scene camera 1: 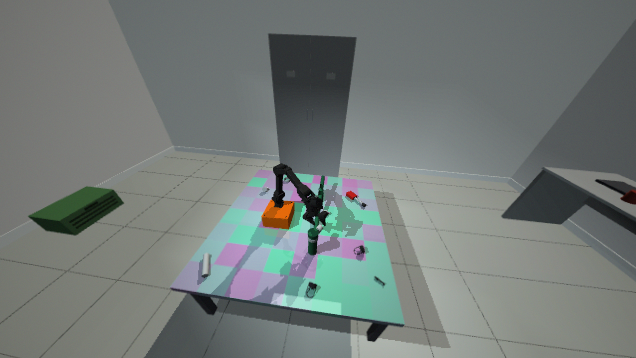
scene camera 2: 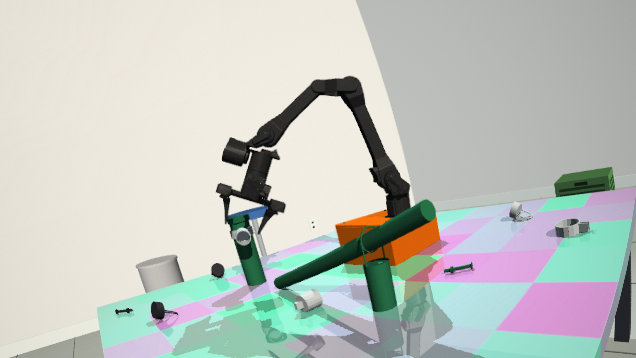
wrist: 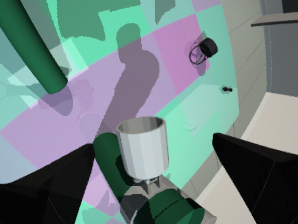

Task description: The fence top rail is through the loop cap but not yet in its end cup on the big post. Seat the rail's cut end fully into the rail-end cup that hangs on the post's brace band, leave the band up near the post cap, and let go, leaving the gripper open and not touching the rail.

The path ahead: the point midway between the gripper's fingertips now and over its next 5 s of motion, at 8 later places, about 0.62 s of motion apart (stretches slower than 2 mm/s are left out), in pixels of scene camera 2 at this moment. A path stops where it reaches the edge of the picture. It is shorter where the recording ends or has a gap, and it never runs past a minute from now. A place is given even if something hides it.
My gripper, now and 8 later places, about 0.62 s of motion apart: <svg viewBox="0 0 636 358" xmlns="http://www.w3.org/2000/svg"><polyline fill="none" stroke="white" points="241,229 239,239 238,247 241,248 245,247 250,246 253,244 253,237 259,218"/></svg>
